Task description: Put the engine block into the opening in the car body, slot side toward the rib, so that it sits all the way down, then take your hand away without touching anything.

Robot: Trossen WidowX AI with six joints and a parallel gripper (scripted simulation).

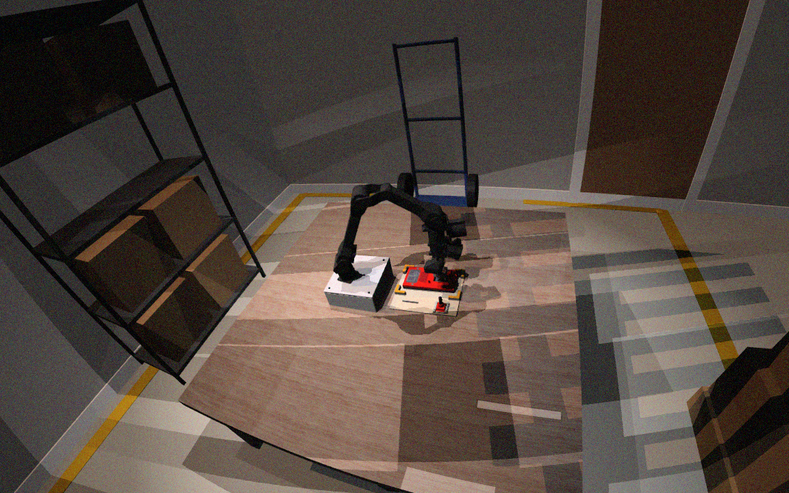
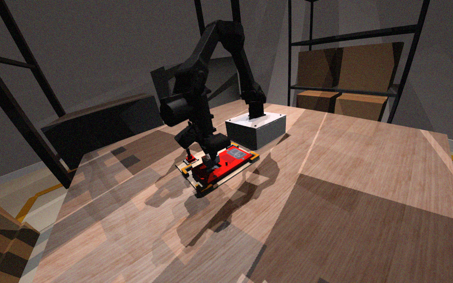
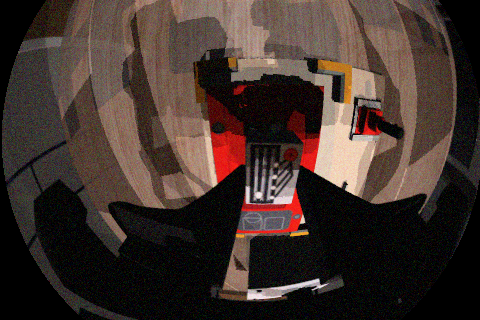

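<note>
Right now my gripper tip is 1 cm above the grey engine block. From my gripper tip the other things lie so: dark post: 12 cm to the right, 5 cm ahead, 3 cm below.
</note>
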